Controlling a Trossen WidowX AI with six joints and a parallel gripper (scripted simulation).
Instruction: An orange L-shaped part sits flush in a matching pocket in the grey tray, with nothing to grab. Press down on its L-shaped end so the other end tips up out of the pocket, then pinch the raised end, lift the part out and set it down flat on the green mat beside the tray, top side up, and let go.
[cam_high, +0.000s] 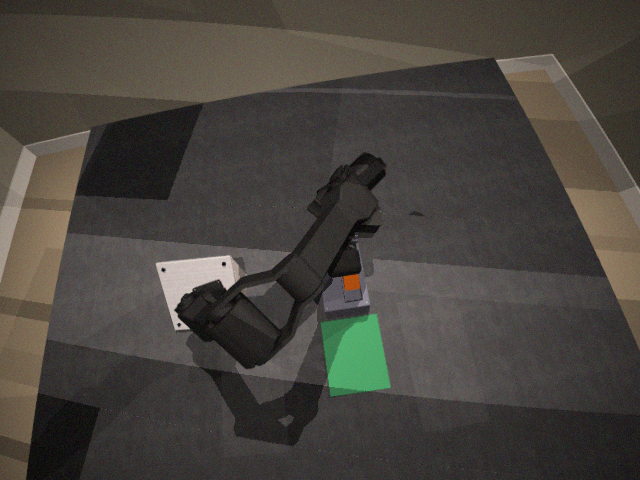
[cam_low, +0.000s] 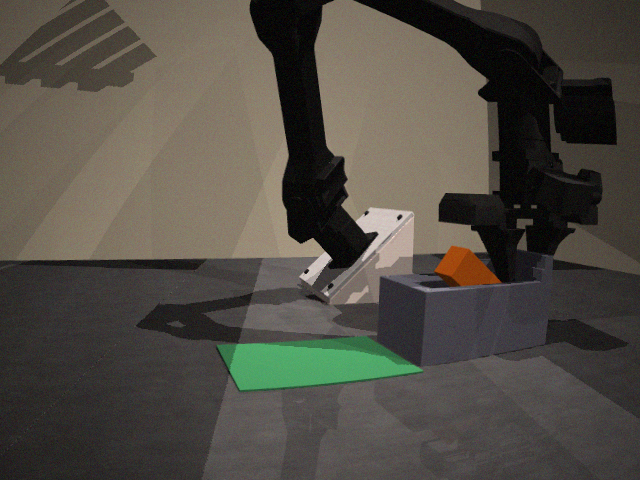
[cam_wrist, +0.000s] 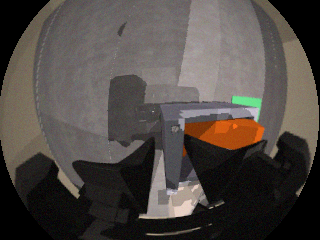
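Now: the orange L-shaped part 1 cm behind my gripper tip and 5 cm to the right of it. The rest, counted from my gripper tip: green mat 3 cm behind, 22 cm to the right, 6 cm below.
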